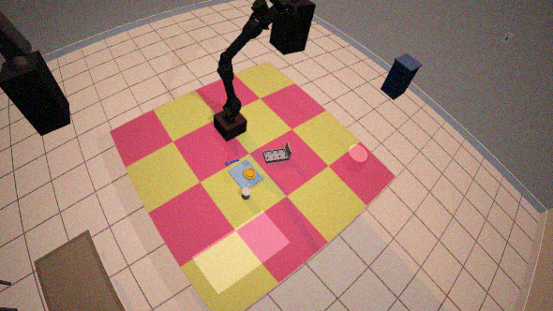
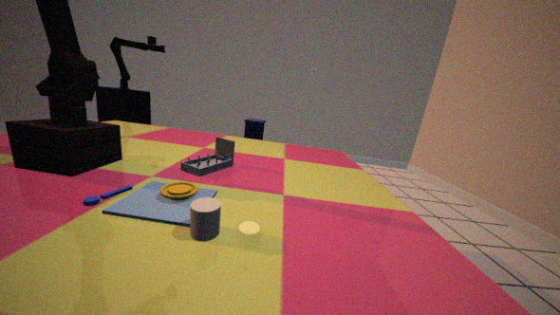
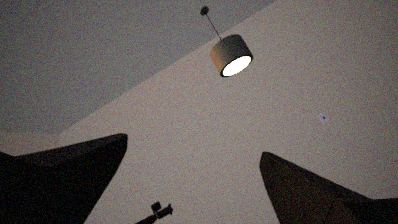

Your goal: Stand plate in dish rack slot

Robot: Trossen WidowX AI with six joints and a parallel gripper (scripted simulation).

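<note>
My gripper tip is 780 mm above the yellow plate, 360 mm to the left of it and 340 mm short of it. Also, from my gripper tip: blue mat: 800 mm below, 380 mm to the right, 330 mm ahead; then dish rack: 780 mm below, 310 mm ahead, 170 mm to the right; then blue utensil: 800 mm below, 410 mm to the right, 220 mm ahead.
</note>
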